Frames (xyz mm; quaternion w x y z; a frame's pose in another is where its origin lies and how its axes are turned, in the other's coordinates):
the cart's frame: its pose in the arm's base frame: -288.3 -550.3 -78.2 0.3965 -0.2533 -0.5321 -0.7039
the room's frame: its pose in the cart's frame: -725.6 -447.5 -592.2 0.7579 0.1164 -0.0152 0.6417
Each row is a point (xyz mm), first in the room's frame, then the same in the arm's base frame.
Working: the room's frame: its pose in the arm's base frame: -215.7 -850.1 -1069.3 0.7736 -0.4980 -0.3287 -0.2133

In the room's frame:
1: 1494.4 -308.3 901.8
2: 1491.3 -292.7 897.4
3: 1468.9 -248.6 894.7
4: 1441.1 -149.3 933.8
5: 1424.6 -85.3 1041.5
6: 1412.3 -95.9 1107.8
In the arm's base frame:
1: 350.1 -160.0 462.1
2: 359.5 -157.6 448.8
3: 373.8 -141.8 404.0
4: 408.2 -65.1 332.7
5: 406.9 59.5 311.4
6: 371.8 115.5 328.3

